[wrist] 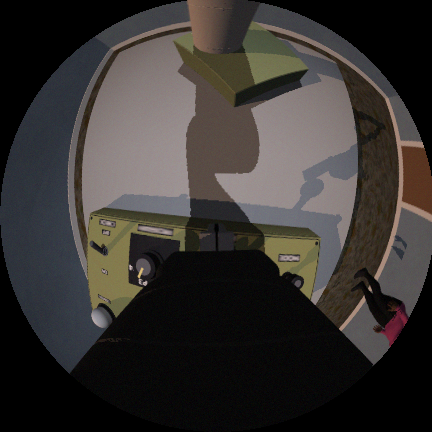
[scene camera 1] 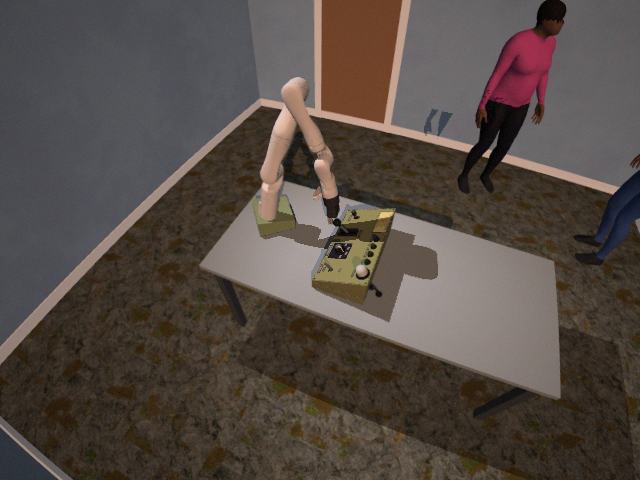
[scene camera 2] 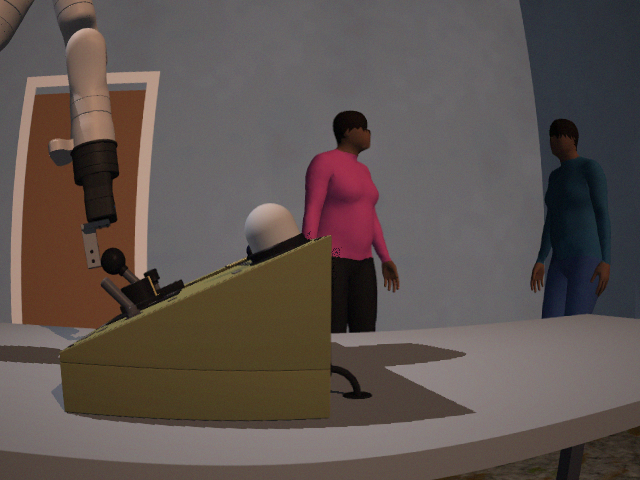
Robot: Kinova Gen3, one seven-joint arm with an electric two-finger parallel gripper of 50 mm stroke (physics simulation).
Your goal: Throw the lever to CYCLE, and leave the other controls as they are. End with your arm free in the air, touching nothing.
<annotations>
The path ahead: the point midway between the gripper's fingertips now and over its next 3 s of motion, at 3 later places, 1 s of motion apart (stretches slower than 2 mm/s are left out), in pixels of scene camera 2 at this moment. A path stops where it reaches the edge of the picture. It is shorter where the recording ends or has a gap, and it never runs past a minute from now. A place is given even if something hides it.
My gripper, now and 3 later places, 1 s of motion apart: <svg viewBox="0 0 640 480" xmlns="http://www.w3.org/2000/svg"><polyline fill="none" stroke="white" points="95,267 94,258 113,238 128,173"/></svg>
</annotations>
